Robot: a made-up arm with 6 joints.
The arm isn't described. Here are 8 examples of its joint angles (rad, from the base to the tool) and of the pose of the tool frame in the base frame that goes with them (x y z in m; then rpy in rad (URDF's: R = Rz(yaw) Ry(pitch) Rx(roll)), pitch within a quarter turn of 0, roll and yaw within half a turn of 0).
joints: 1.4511 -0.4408 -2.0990 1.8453 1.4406 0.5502
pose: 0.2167 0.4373 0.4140 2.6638 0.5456 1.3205
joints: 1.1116 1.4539 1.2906 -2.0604 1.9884 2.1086
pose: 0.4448 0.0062 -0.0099 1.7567 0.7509 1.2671
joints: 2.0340 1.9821 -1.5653 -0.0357 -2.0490 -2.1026
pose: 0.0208 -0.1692 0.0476 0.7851 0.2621 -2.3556
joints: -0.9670 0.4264 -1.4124 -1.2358 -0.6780 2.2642
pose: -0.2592 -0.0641 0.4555 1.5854 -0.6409 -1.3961
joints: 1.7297 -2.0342 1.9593 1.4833 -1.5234 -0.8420
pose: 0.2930 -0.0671 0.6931 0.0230 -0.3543 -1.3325
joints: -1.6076 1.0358 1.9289 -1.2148 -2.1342 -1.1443
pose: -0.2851 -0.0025 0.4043 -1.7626 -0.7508 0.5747
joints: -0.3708 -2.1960 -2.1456 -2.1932 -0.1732 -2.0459
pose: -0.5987 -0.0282 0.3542 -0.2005 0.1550 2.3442
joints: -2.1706 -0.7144 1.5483 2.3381 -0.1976 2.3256
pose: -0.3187 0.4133 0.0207 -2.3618 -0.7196 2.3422
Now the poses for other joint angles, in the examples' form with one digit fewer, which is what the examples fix.
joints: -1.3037 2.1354 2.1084 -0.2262 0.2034 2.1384
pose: -0.400 -0.175 0.391 1.143 -0.723 2.525
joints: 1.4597 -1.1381 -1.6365 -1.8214 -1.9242 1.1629
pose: 0.085 0.008 0.406 -0.130 0.787 -2.088
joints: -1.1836 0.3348 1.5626 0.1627 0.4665 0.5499
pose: -0.181 0.257 0.222 1.220 0.829 0.665
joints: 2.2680 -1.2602 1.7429 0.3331 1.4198 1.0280
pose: 0.576 0.234 0.527 0.787 -1.263 -0.290
